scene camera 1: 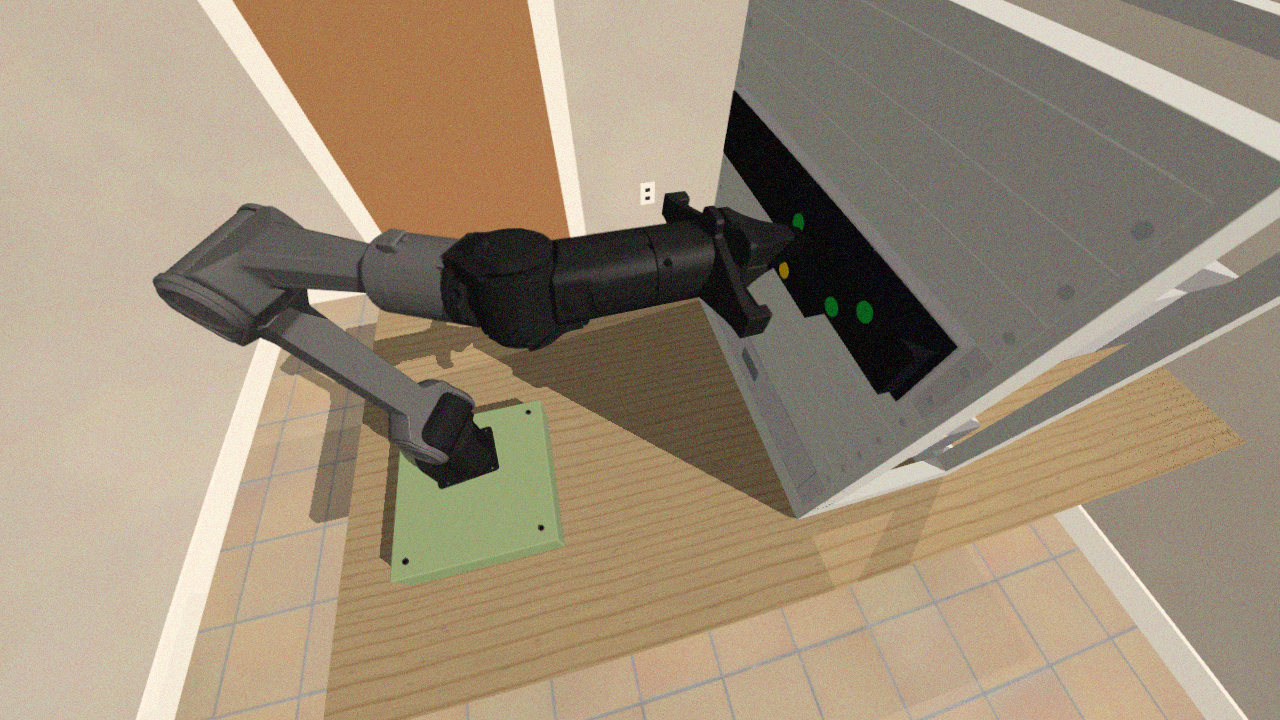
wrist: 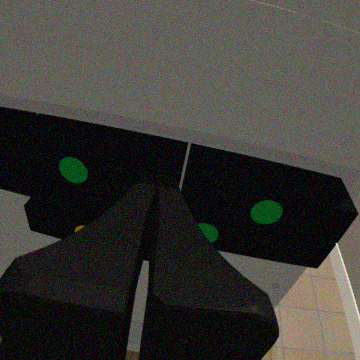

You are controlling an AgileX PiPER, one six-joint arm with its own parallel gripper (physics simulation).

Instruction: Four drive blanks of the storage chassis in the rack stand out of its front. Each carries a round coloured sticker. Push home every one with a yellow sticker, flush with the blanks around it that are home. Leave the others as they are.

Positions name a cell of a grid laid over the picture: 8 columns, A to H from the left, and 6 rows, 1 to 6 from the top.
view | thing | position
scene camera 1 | my gripper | E3
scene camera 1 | grey rack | G2
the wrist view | my gripper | D4
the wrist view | grey rack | F2
